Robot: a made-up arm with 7 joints. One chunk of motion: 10 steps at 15 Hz.
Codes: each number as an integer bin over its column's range. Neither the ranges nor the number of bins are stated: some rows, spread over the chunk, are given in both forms.
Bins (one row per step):
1: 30 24 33 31 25 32
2: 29 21 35 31 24 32
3: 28 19 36 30 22 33
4: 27 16 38 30 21 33
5: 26 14 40 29 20 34
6: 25 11 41 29 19 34
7: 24 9 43 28 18 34
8: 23 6 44 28 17 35
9: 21 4 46 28 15 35
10: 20 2 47 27 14 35
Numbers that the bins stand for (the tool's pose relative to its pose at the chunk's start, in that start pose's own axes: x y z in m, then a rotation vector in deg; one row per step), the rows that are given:
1: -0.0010 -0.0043 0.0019 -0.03 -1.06 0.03
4: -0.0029 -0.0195 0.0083 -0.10 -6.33 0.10
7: -0.0048 -0.0329 0.0146 -0.22 -10.29 0.16
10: -0.0073 -0.0462 0.0197 -0.29 -15.56 0.22
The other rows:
2: -0.0016 -0.0100 0.0044 -0.03 -2.38 0.03
3: -0.0022 -0.0138 0.0057 -0.10 -5.02 0.10
5: -0.0035 -0.0233 0.0108 -0.16 -7.65 0.16
6: -0.0041 -0.0290 0.0121 -0.16 -8.97 0.16
8: -0.0054 -0.0386 0.0159 -0.22 -11.60 0.22
9: -0.0067 -0.0424 0.0184 -0.22 -14.24 0.22

